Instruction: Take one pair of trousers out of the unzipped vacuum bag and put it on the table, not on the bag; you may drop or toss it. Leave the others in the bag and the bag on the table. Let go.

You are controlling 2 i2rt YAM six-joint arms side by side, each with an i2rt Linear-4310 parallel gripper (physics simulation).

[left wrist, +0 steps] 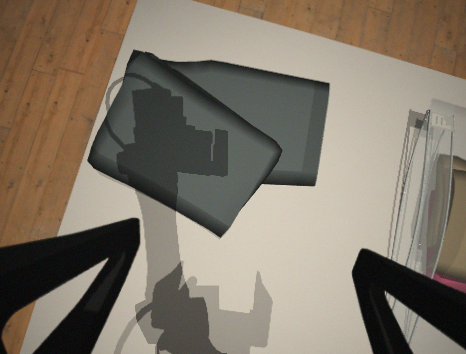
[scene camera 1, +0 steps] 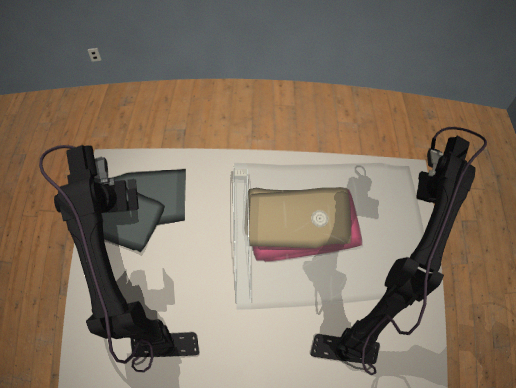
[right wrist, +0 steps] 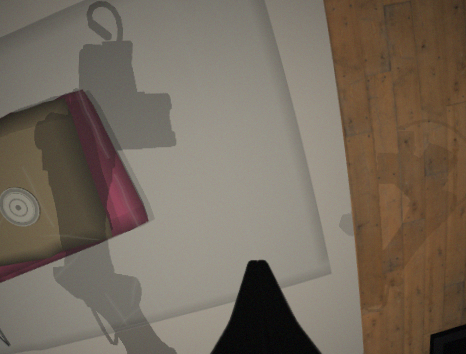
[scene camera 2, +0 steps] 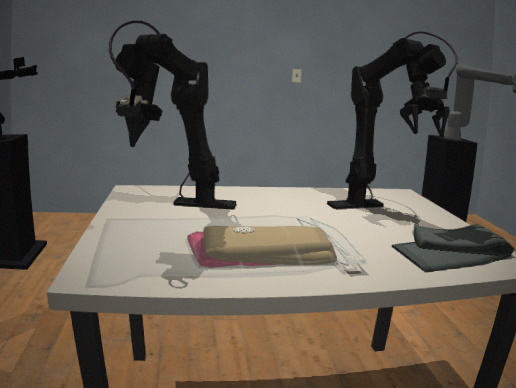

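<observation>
Dark grey-green trousers (scene camera 1: 172, 195) (scene camera 2: 450, 237) (left wrist: 295, 125) lie folded over on the table (scene camera 1: 205, 280) (scene camera 2: 300, 304), left of the bag in scene camera 1 and apart from it. The clear bag (scene camera 1: 390, 250) (scene camera 2: 130, 250) (right wrist: 225, 165) lies flat on the table. Inside are tan trousers (scene camera 1: 280, 220) (scene camera 2: 270, 242) (right wrist: 25, 155) on top of pink trousers (scene camera 1: 356, 230) (scene camera 2: 196, 250) (right wrist: 127, 205). My left gripper (scene camera 2: 429, 134) (left wrist: 247, 245) is open and empty, raised above the table by the dark trousers. My right gripper (scene camera 2: 132, 145) (right wrist: 256, 270) is shut and empty, high above the bag's far-side end.
The bag's open end with its zip strip (scene camera 1: 242, 240) (left wrist: 440, 121) faces the dark trousers. A round valve (scene camera 1: 319, 218) (scene camera 2: 244, 230) (right wrist: 19, 207) sits over the tan trousers. Black pedestals (scene camera 2: 15, 200) (scene camera 2: 450, 175) stand beyond the table, bearing other arms.
</observation>
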